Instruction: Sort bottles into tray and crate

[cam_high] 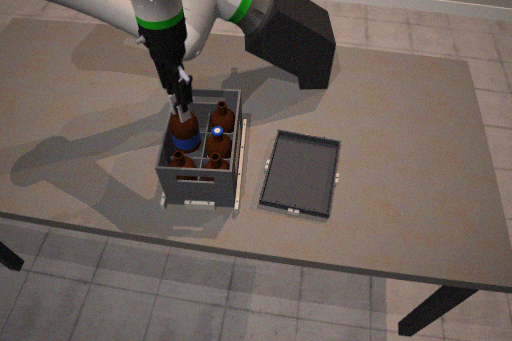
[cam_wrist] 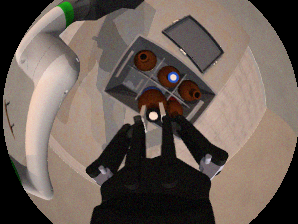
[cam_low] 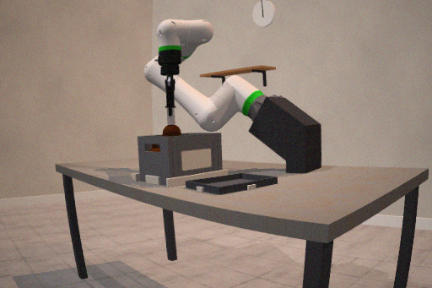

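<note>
Now: hand 7 cm above the white-capped bottle. Round my hand: open bottle 10 cm behind, 8 cm to the left, 16 cm below; grey crate 4 cm to the left, 16 cm below; dark tray 1 cm behind, 32 cm to the left, 23 cm below.
</note>
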